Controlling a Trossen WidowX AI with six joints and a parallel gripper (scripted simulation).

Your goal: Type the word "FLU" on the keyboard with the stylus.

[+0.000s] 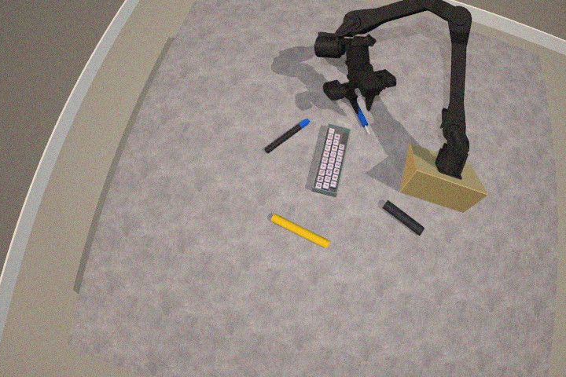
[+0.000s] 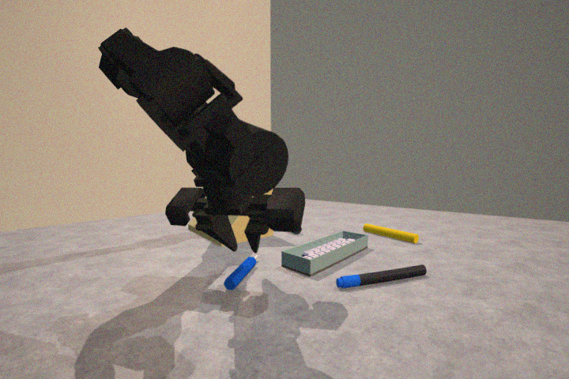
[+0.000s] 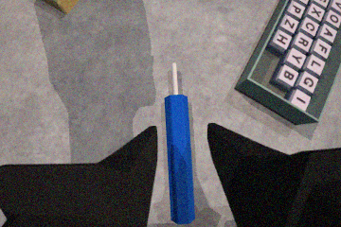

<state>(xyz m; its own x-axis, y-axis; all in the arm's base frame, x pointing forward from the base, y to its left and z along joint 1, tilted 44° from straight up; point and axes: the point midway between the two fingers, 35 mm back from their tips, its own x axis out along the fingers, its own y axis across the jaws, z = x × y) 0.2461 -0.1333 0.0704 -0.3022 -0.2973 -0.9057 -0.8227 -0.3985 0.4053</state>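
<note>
Now: gripper tip 1 cm past the blue stylus, 1 cm to the right of it and 3 cm above it. Also, from my gripper tip: blue-capped pen (16 cm ahead, 9 cm to the left, 3 cm below); grey stylus tip (3 cm behind, 4 cm to the left, 3 cm below); black rod (16 cm behind, 25 cm to the left, 2 cm below).
</note>
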